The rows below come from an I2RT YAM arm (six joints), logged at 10 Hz.
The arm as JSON. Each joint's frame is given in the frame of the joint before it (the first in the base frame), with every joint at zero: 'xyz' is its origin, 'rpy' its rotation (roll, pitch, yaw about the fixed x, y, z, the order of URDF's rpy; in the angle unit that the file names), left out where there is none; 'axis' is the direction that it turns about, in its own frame. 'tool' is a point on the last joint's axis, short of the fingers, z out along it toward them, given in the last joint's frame.
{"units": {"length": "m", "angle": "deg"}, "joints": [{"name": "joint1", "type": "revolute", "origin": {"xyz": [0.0, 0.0, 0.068]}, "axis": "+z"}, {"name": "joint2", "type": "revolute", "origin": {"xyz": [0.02, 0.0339, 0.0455], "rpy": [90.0, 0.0, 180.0]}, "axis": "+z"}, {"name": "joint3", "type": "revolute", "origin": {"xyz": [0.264, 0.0, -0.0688], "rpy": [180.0, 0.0, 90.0]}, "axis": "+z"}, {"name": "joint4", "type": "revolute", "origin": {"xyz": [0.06, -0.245, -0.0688]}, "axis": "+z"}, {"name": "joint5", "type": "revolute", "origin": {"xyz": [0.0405, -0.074, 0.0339], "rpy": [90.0, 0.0, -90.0]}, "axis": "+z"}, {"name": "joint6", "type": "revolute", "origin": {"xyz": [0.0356, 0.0, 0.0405], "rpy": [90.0, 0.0, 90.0]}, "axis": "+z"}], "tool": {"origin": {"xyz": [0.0, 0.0, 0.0], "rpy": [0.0, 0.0, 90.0]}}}
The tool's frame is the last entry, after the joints.
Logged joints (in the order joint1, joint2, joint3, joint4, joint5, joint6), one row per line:
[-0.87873 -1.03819 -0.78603 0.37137 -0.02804 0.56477]
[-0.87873 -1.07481 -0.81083 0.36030 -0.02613 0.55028]
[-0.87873 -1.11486 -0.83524 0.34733 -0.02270 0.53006]
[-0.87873 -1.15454 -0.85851 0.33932 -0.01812 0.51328]
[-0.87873 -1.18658 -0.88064 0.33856 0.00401 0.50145]
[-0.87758 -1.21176 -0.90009 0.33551 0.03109 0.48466]
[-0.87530 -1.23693 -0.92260 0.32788 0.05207 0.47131]
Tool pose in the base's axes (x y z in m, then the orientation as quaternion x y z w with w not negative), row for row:
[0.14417 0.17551 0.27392 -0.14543 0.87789 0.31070 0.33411]
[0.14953 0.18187 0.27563 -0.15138 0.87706 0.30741 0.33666]
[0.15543 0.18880 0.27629 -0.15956 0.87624 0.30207 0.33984]
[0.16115 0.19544 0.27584 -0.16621 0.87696 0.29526 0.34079]
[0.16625 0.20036 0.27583 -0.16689 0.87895 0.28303 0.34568]
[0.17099 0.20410 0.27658 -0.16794 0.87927 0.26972 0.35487]
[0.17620 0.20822 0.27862 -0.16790 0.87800 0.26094 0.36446]
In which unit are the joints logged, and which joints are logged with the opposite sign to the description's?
The joints are logged in radians. Opposite sign: joint1, joint2, joint3, joint4.
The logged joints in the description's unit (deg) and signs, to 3 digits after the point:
[50.348 59.484 45.036 -21.278 -1.607 32.359]
[50.348 61.582 46.457 -20.644 -1.497 31.529]
[50.348 63.877 47.856 -19.901 -1.301 30.370]
[50.348 66.150 49.189 -19.442 -1.038 29.409]
[50.348 67.986 50.457 -19.398 0.230 28.731]
[50.282 69.429 51.571 -19.223 1.781 27.769]
[50.151 70.871 52.861 -18.786 2.983 27.004]

